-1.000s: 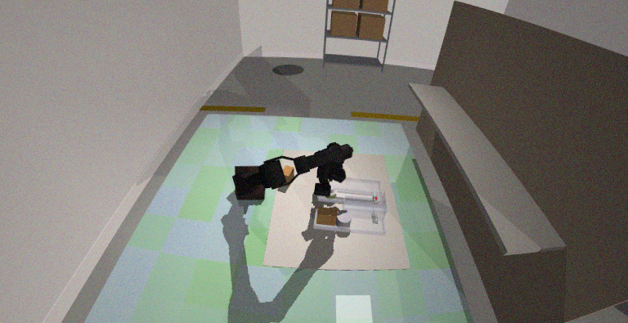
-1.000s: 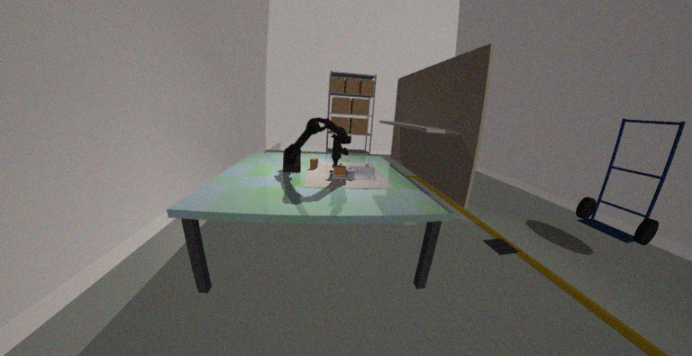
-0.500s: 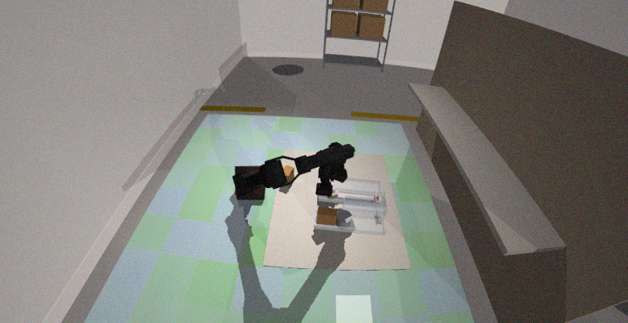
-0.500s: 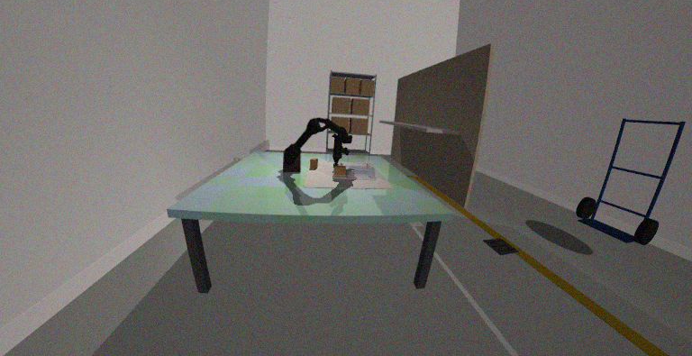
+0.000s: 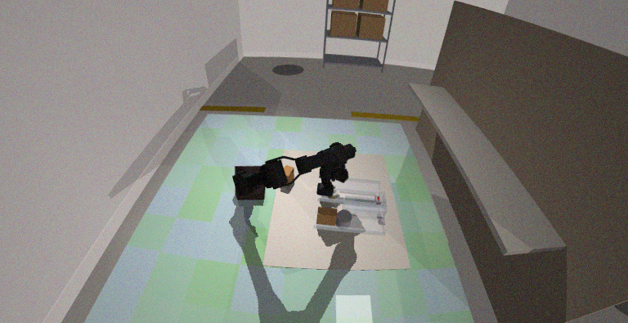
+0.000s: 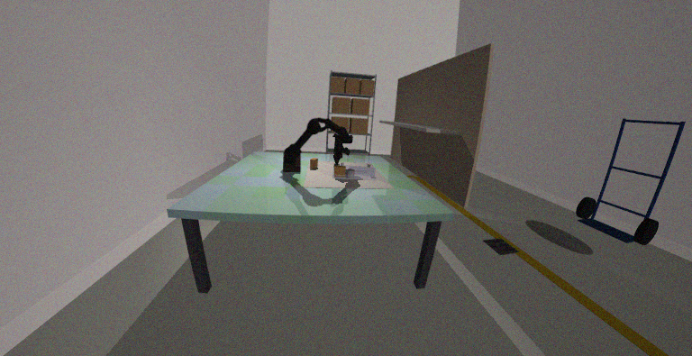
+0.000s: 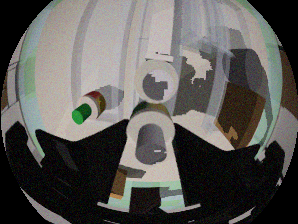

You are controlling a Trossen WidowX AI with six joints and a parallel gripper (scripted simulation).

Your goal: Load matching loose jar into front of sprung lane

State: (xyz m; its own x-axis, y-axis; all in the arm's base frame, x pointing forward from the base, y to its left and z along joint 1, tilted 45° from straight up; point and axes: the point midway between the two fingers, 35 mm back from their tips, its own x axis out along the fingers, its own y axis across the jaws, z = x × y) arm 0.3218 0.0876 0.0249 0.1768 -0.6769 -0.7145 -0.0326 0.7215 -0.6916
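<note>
The brown box lies 130 mm to the right of my gripper tip, 20 mm ahead of it and 10 mm below it. From my gripper tip the other things lie so: clear lane rack 150 mm ahead, 30 mm below, 20 mm to the right; grey can 130 mm to the right, 90 mm ahead, 20 mm below; red part 230 mm ahead, 30 mm to the right, 20 mm above.
</note>
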